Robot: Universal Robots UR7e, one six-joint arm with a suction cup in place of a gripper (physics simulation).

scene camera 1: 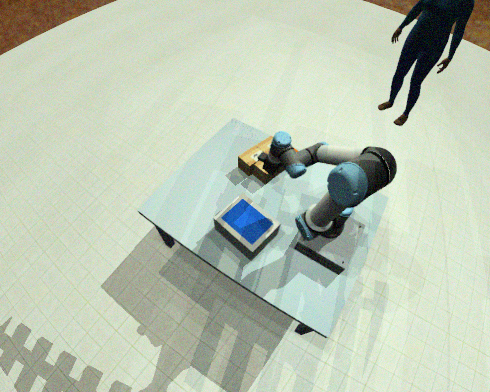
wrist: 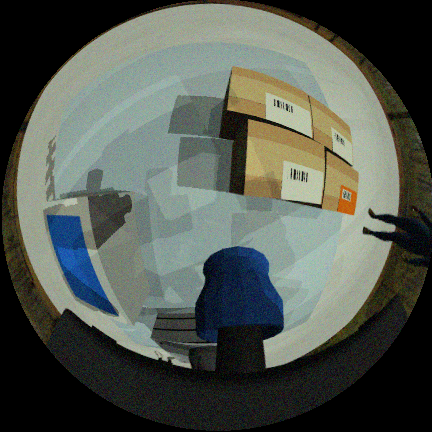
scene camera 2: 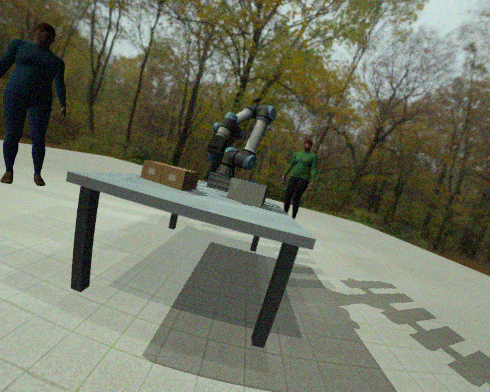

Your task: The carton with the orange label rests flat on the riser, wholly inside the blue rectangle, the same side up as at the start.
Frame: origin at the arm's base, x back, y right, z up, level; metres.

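Seen in the pictures: hand at its tool point: point(wrist: 235, 272) point(scene camera 2: 210, 160); arm's base at its link origin: point(wrist: 215, 352) point(scene camera 2: 224, 176).
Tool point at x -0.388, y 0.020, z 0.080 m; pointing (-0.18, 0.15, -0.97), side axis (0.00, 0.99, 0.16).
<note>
Offsets run from my tool point to a thing's top centre. Level surfaces: height alone.
The carton with the orange label @(dx -0.054, dy +0.236, dz -0.088 m) point(wrist: 334, 175) lies flat, label side up, at the near right of a group of several brown cartons in the wrist view. In scene camera 1 the arm hides most of it. My gripper, a blue suction cup point(wrist: 238, 257), hangs above the table, apart from the cartons, with nothing on its tip. The suction is on. The grey riser @(dx +0.069, dy -0.269, dz -0.065 m) point(scene camera 1: 234, 240) point(scene camera 2: 247, 193) point(wrist: 122, 270) stands on the table, left in the wrist view. The blue rectangle @(dx +0.069, dy -0.269, dz -0.065 m) point(scene camera 1: 247, 220) point(wrist: 75, 260) on its top bears no carton.
Other brown cartons @(dx -0.076, dy +0.101, dz -0.088 m) point(wrist: 280, 150) @(dx -0.180, dy +0.086, dz -0.088 m) point(wrist: 250, 92) with white barcode labels lie close beside the orange-labelled one, two of them also visible from the side in scene camera 2 point(scene camera 2: 179, 178). The arm's base is beside the riser on the glassy table @(dz -0.185 m) point(scene camera 1: 185, 200). People stand beyond the table.
</note>
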